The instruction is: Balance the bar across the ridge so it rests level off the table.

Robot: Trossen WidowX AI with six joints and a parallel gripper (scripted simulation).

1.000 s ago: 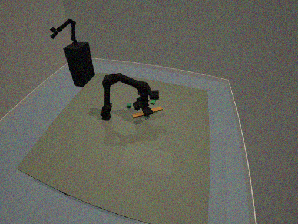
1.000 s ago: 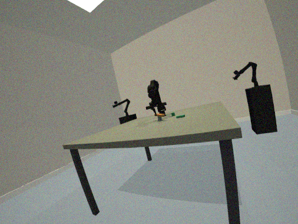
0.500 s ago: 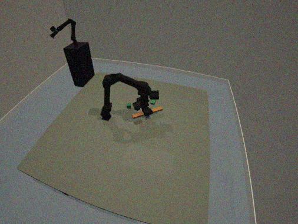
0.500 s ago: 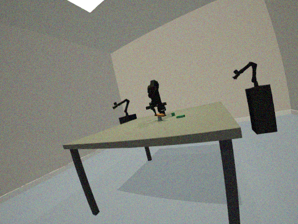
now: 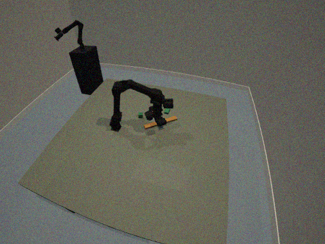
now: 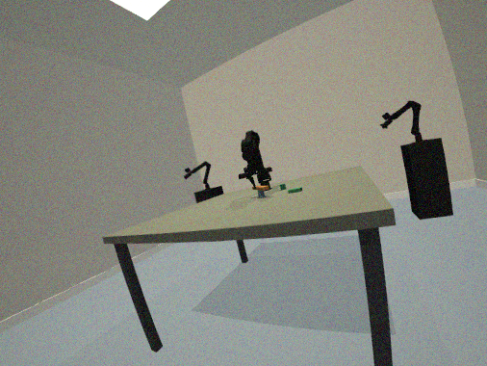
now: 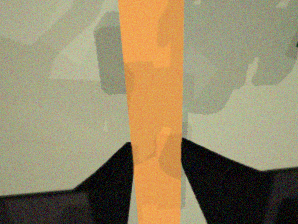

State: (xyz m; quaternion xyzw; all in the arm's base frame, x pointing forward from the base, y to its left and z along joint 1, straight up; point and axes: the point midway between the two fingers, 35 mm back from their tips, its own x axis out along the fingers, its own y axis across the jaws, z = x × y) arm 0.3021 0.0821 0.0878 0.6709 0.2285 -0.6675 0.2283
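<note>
Now: gripper tip 20 mm to the right of the orange bar and 20 mm short of it.
</note>
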